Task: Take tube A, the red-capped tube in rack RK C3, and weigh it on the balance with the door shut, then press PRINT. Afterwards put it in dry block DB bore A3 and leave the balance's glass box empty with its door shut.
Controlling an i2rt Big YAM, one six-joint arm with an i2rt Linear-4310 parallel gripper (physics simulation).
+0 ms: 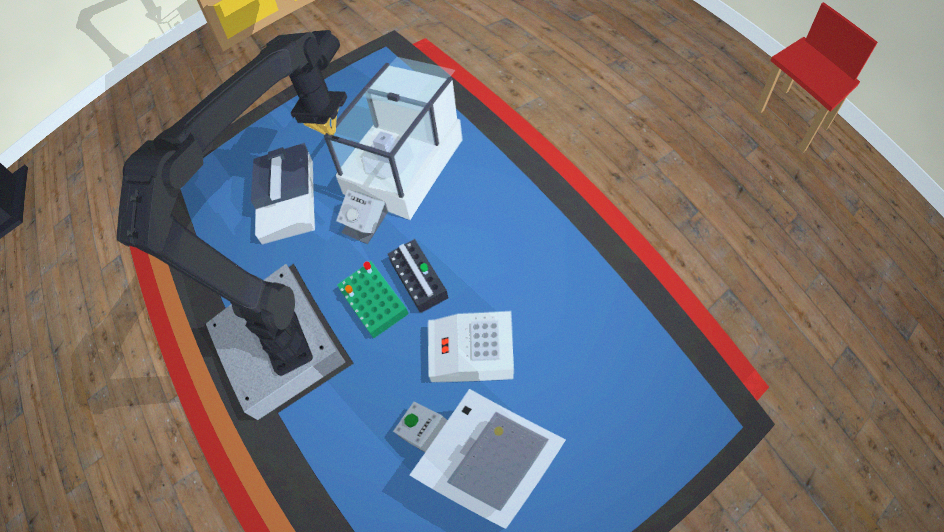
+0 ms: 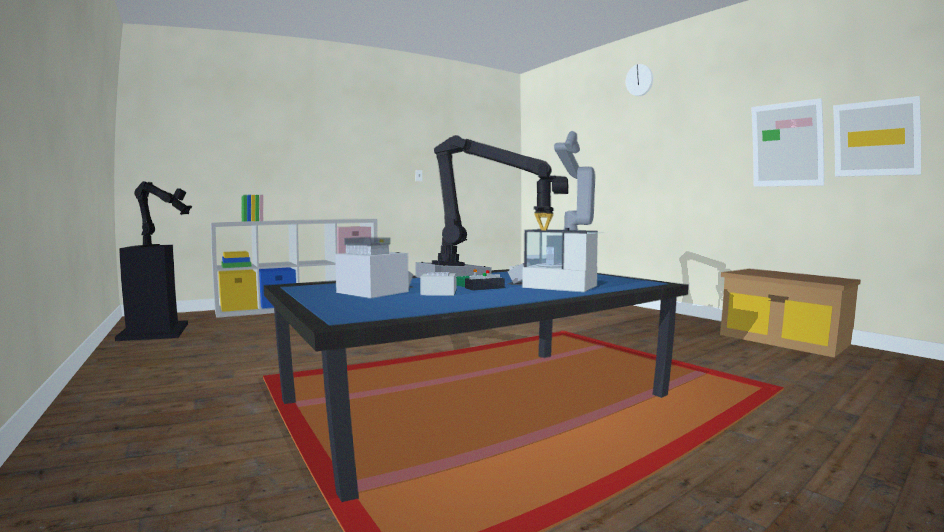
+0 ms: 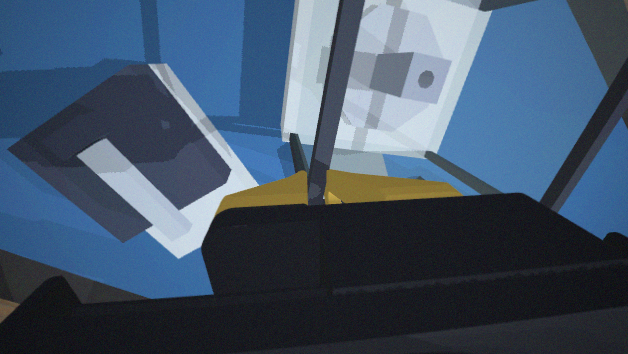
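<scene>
The red-capped tube A (image 1: 367, 265) stands in a corner of the green rack (image 1: 374, 330). The balance (image 1: 413, 204) (image 2: 558, 278) has a glass box with dark frame bars. The tube holder (image 1: 384, 140) (image 3: 425, 79) inside it has an empty hole. My gripper (image 1: 330, 130) (image 2: 544, 228) (image 3: 314, 181) is at the box's top left corner, its yellow fingertips closed on either side of a dark top frame bar (image 3: 336, 90). I cannot tell whether the door is shut. The PRINT box (image 1: 360, 212) stands in front of the balance. The white dry block (image 1: 456, 370) (image 2: 438, 284) has open bores.
A white device with a dark lid (image 1: 282, 191) (image 3: 125, 115) stands left of the balance. A black rack (image 1: 432, 300) holds a green-capped tube. An orange-capped tube (image 1: 349, 289) is in the green rack. A white device with a grey plate (image 1: 489, 456) and a green-button box (image 1: 419, 426) stand nearer.
</scene>
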